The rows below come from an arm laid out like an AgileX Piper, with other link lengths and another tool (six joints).
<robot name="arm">
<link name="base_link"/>
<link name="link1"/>
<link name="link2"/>
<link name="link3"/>
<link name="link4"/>
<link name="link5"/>
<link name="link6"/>
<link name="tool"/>
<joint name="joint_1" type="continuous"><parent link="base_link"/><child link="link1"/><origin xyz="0 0 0.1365"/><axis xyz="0 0 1"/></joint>
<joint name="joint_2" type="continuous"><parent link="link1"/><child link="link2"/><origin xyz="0 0 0"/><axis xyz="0 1 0"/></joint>
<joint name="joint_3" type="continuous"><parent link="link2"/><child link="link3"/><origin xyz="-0.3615 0 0.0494"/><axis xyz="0 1 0"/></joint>
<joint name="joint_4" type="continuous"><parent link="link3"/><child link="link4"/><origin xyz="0.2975 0 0.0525"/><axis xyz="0.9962 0 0.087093"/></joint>
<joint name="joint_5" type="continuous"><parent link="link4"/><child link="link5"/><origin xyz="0 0 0"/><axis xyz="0 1 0"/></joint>
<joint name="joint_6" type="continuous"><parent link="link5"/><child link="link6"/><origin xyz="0.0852 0 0.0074"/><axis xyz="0.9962 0 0.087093"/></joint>
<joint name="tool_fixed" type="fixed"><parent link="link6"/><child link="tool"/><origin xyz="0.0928 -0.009 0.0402" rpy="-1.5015 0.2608 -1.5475"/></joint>
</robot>
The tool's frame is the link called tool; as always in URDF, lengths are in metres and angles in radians. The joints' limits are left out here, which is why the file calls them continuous.
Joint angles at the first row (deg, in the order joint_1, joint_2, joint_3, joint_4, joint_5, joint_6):
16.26, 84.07, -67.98, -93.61, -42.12, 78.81
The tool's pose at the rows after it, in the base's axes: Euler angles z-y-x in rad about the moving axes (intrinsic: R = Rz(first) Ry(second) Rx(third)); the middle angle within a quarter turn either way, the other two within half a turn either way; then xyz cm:
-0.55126 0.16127 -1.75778 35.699 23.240 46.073
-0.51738 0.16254 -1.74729 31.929 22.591 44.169
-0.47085 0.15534 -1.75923 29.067 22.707 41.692
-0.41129 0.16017 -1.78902 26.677 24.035 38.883
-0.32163 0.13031 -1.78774 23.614 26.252 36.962
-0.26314 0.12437 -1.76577 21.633 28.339 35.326
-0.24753 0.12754 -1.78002 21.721 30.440 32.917
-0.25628 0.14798 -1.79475 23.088 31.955 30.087
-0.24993 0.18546 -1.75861 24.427 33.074 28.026
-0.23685 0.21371 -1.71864 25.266 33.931 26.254
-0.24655 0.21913 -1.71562 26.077 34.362 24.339
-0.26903 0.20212 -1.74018 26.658 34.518 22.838
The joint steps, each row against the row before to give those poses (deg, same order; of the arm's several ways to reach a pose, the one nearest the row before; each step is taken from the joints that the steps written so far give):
0.00, -6.36, 8.30, 3.77, -0.85, -3.52
0.00, -4.91, 8.21, 3.73, -2.03, -5.21
0.74, -2.60, 6.40, 1.97, -1.99, -4.81
3.26, -0.48, 4.86, 1.66, -0.35, -4.07
5.96, 0.00, 3.96, 4.34, 0.35, -7.33
5.93, 1.75, 3.02, 7.80, 0.35, -8.55
4.03, 4.81, 0.93, 6.87, 0.51, -7.83
1.26, 6.34, 0.23, 6.05, -1.73, -6.81
0.15, 6.45, 0.00, 5.54, -5.65, -5.51
0.26, 5.57, 0.00, 3.80, -5.75, -4.12
0.00, 4.24, 0.00, 2.40, -2.86, -3.50
0.00, 2.24, 0.01, 1.51, 0.11, -2.90

